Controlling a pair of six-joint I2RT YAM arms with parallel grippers.
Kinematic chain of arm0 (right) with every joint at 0, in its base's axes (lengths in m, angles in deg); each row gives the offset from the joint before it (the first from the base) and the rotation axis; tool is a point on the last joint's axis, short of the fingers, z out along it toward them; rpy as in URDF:
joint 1: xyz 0 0 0.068 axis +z
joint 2: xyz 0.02 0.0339 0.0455 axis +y
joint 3: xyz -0.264 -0.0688 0 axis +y
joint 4: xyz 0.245 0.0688 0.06 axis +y
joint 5: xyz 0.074 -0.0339 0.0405 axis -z
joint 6: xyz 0.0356 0 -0.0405 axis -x
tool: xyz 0 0 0 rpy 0 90 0
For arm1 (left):
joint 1: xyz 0 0 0.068 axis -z
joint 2: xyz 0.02 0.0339 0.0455 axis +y
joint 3: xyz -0.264 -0.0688 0 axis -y
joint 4: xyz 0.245 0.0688 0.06 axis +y
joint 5: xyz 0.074 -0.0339 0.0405 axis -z
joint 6: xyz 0.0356 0 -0.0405 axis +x
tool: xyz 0 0 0 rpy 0 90 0
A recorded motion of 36 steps. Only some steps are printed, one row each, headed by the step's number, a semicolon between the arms.
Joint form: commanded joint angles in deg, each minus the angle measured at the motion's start. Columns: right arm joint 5, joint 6, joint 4, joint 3, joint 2, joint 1; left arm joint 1, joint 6, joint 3, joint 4, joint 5, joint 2.
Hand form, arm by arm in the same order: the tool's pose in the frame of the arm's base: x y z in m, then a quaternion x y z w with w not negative. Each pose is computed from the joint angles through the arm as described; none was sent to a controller.
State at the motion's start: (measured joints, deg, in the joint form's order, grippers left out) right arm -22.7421 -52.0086 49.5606 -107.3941 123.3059 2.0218; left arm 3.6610 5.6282 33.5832 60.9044 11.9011 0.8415
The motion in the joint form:
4: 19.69 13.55 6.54 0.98 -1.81 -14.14; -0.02 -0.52 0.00 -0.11 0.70 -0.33
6: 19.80 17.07 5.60 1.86 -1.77 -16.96; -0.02 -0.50 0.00 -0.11 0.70 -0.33
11: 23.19 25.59 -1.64 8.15 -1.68 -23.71; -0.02 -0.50 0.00 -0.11 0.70 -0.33
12: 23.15 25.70 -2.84 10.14 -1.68 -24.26; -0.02 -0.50 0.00 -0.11 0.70 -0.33
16: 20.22 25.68 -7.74 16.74 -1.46 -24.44; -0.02 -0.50 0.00 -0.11 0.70 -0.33
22: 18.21 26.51 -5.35 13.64 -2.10 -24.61; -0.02 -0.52 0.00 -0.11 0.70 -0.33
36: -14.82 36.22 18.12 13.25 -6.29 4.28; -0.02 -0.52 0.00 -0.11 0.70 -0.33
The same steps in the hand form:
4: 0.4359 -0.0917 0.2291 0.41734 0.89355 0.06282 0.15313; 0.0243 -0.0093 0.2492 0.12148 0.84394 -0.08734 0.51515
6: 0.4309 -0.1131 0.2250 0.41201 0.89601 0.05335 0.15671; 0.0243 -0.0093 0.2492 0.12162 0.84392 -0.08725 0.51516
11: 0.4132 -0.1646 0.1973 0.40219 0.89943 0.00321 0.17106; 0.0243 -0.0093 0.2492 0.12162 0.84392 -0.08725 0.51516
12: 0.4089 -0.1675 0.1882 0.40604 0.89897 0.00232 0.16427; 0.0243 -0.0093 0.2492 0.12162 0.84392 -0.08725 0.51516
16: 0.3999 -0.1633 0.1574 0.40510 0.90201 0.02679 0.14684; 0.0243 -0.0093 0.2492 0.12162 0.84392 -0.08725 0.51516
22: 0.4039 -0.1650 0.1757 0.39615 0.90343 0.04307 0.15818; 0.0243 -0.0093 0.2492 0.12148 0.84394 -0.08734 0.51515
36: 0.3833 0.0642 0.2065 -0.07984 -0.94337 -0.31511 0.06616; 0.0243 -0.0093 0.2492 0.12148 0.84394 -0.08734 0.51515

